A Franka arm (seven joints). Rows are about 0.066 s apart.
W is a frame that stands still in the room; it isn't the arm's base.
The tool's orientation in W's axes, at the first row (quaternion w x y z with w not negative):
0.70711 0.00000 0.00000 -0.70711
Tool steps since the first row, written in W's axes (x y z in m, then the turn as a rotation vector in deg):
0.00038 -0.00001 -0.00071 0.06 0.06 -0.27
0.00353 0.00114 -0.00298 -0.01 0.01 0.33
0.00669 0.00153 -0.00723 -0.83 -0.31 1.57
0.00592 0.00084 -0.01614 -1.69 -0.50 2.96
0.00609 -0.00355 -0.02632 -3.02 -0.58 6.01
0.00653 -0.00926 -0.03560 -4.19 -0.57 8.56
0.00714 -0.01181 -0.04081 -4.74 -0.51 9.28
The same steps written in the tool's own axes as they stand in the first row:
0.00001 0.00038 -0.00071 -0.06 0.06 -0.27
-0.00114 0.00353 -0.00298 -0.01 -0.01 0.33
-0.00153 0.00669 -0.00723 0.31 -0.83 1.57
-0.00084 0.00592 -0.01614 0.50 -1.69 2.96
0.00355 0.00609 -0.02632 0.58 -3.02 6.01
0.00926 0.00653 -0.03560 0.57 -4.19 8.56
0.01181 0.00714 -0.04081 0.51 -4.74 9.28

